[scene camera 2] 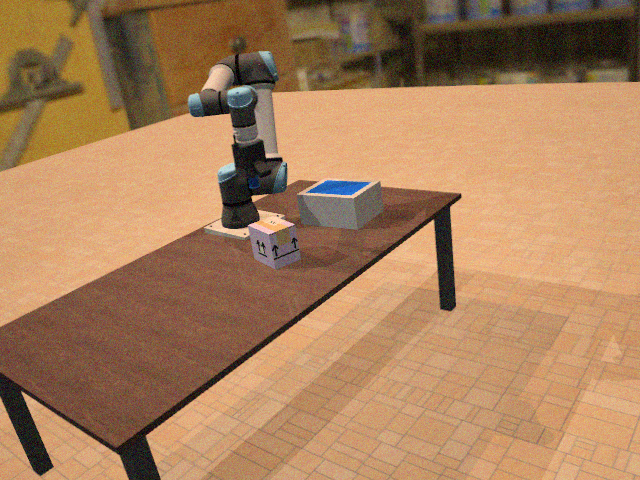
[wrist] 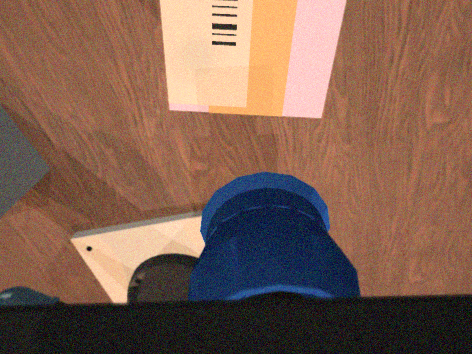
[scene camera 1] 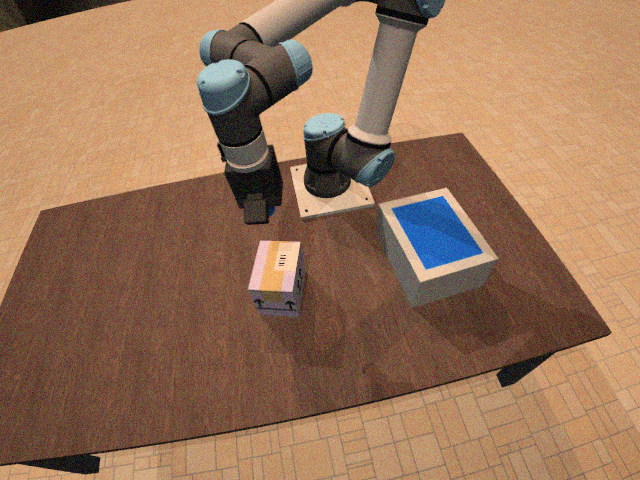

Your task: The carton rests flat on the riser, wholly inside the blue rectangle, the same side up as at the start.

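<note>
The carton stands upright on the table, its side arrows pointing up and its barcode label and orange tape on top. The riser is a grey box on the table, to the right of the carton in scene camera 1; its pale top bears the blue rectangle, which holds nothing. My gripper, a blue suction cup, is open and empty. It hangs above the table, apart from the carton and on the arm-base side of it.
The arm's pale base plate lies behind the carton in scene camera 1, near the back edge of the brown table. The riser stands beside the base plate. Part of the riser's grey side shows at the left of the wrist view.
</note>
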